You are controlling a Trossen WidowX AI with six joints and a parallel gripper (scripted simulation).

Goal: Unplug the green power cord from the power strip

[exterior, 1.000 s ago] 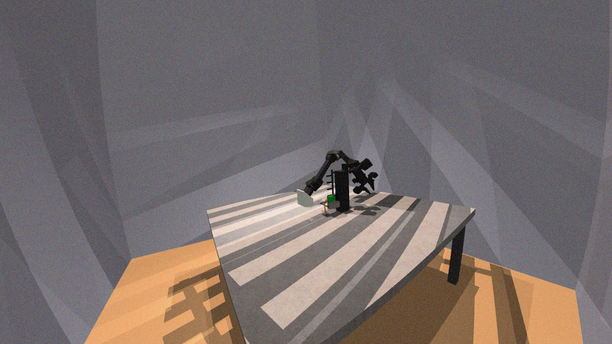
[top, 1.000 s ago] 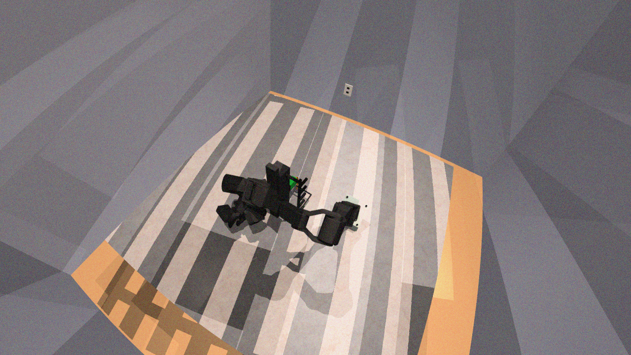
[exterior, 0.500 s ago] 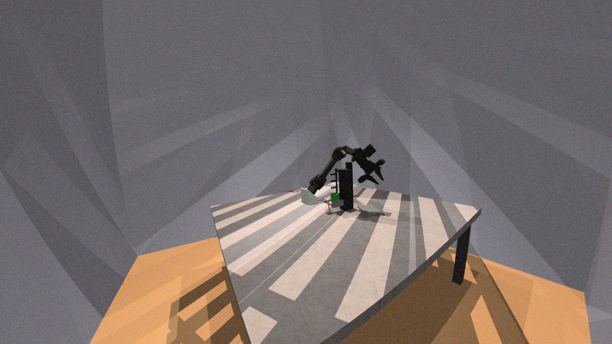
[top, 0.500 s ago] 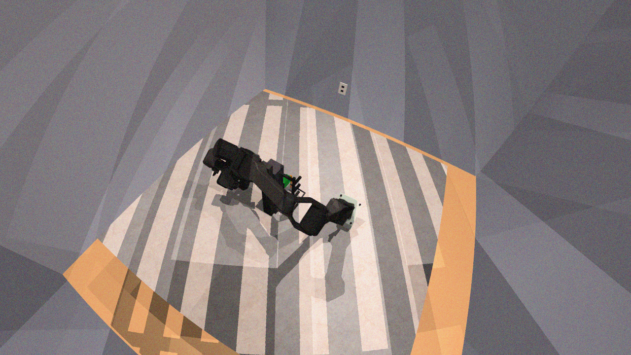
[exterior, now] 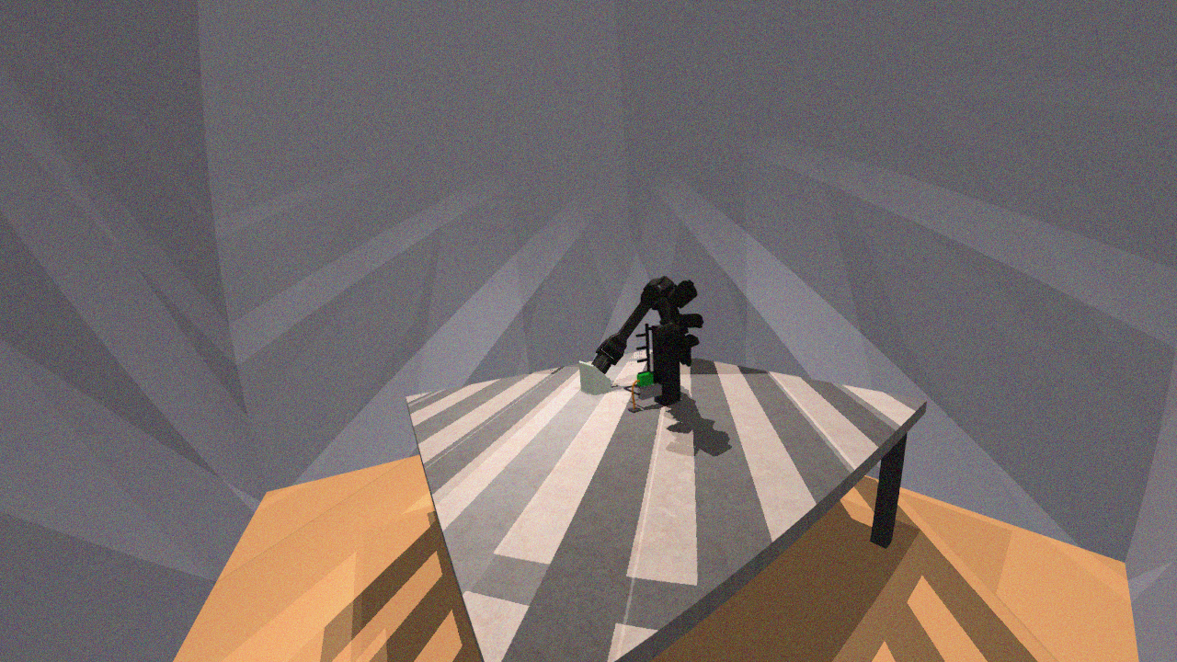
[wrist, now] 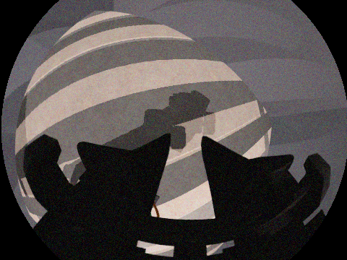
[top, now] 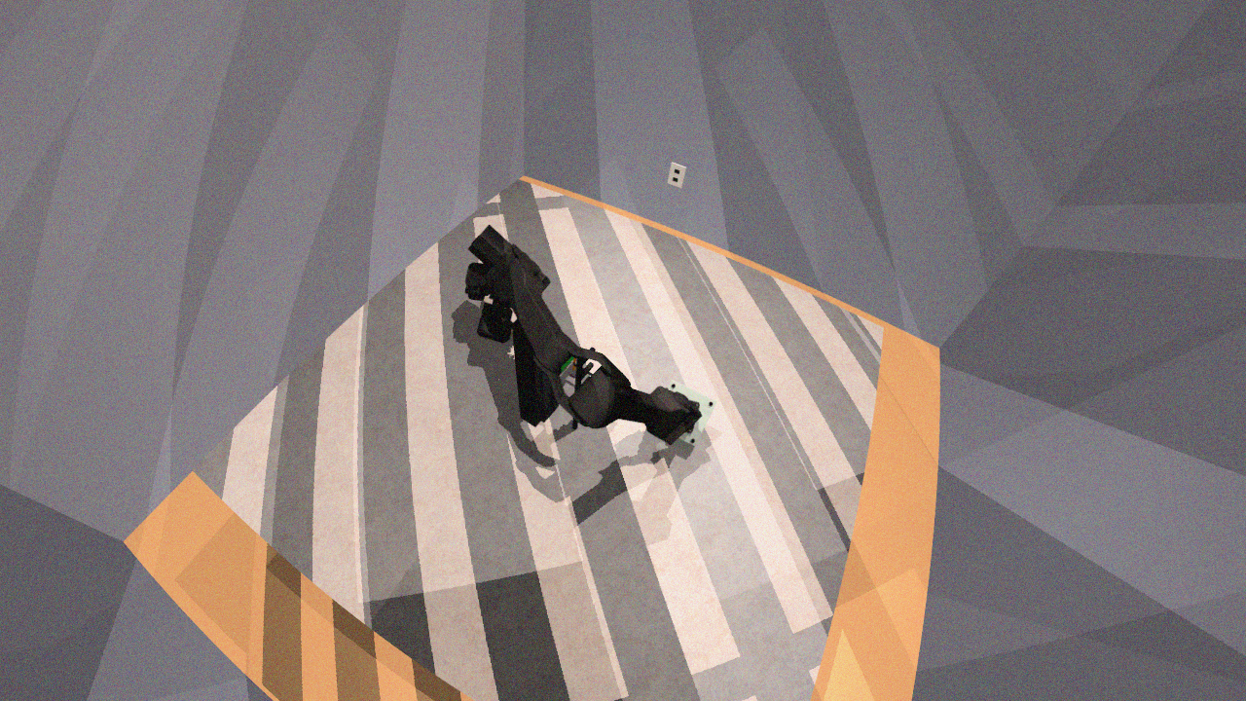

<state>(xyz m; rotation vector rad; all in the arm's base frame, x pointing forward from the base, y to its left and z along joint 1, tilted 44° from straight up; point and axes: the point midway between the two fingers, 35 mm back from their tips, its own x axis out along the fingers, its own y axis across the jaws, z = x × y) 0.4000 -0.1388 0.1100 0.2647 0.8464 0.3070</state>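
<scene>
Now: gripper tip 17 cm past the green plug, 6 cm above it and 3 cm to the right of it. Also, from my gripper tip: tall black block: 15 cm behind, 12 cm to the left, 2 cm below.
</scene>
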